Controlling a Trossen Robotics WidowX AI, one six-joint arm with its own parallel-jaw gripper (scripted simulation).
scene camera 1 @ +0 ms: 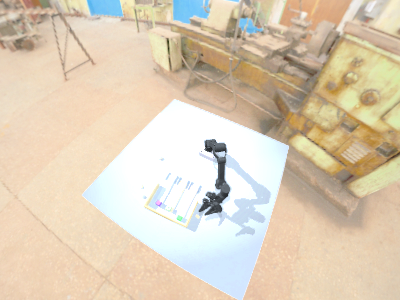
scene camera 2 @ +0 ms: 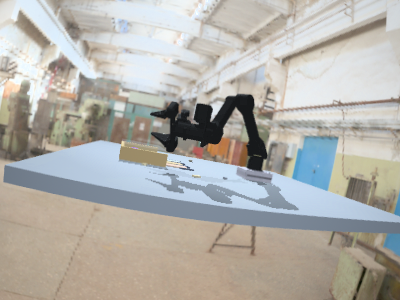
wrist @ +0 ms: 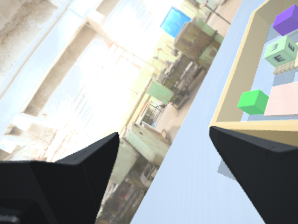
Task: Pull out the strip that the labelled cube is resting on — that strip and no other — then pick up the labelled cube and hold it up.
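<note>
Scene camera 2 gives me my gripper [scene camera 2: 150,123], which is open and holds nothing, and a shallow framed tray [scene camera 2: 133,151] as well. In the wrist view I can see my gripper again [wrist: 164,133].
</note>
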